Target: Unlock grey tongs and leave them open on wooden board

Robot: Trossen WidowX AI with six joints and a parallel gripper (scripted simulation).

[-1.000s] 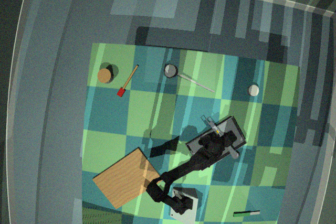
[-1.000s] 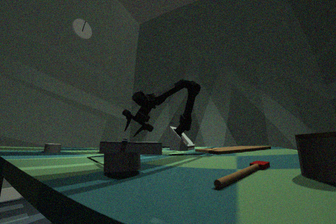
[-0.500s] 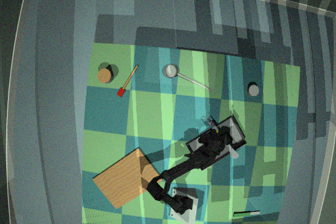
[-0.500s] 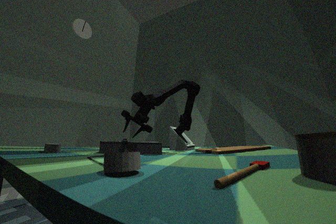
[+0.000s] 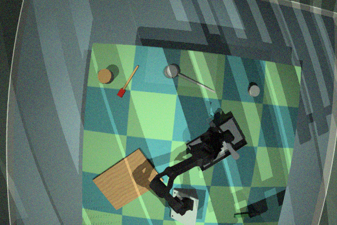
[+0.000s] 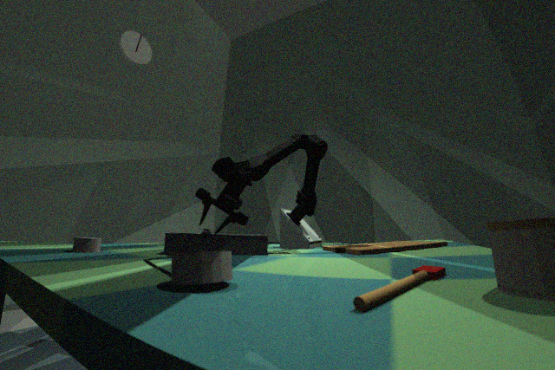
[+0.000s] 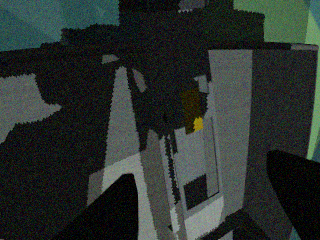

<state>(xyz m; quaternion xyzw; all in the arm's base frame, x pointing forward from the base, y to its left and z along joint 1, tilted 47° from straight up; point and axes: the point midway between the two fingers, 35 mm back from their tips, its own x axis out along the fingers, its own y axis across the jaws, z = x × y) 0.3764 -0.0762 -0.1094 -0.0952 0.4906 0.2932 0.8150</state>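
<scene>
The yellow lock piece is 2 cm ahead of my gripper tip, 1 cm to the left of it and 1 cm below it. The rest, counted from my gripper tip: red-headed spatula 24 cm ahead, 54 cm to the left, 7 cm below; then wooden board 32 cm behind, 51 cm to the left, 6 cm below; then roasting tin 5 cm behind, 1 cm to the left, 4 cm below.
</scene>
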